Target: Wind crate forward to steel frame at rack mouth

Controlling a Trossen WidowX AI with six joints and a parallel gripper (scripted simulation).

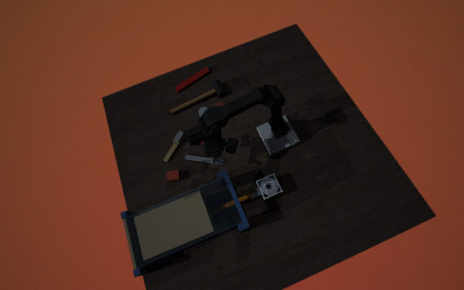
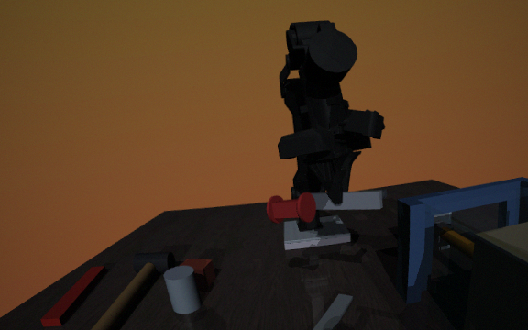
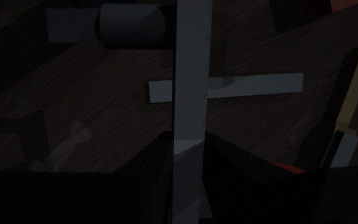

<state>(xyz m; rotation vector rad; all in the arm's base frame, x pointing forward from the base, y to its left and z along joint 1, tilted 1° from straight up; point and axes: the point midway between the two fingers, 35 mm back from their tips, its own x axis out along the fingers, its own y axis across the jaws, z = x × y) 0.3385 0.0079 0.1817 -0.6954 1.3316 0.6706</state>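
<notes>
Now: the winch handle 20 mm to the right of my gripper tip. The rest, counted from my gripper tip: red knob (60 mm to the right); then grey flat bar (170 mm below, 70 mm ahead, 50 mm to the right); then blue steel frame (220 mm to the left, 70 mm below, 10 mm ahead).
</notes>
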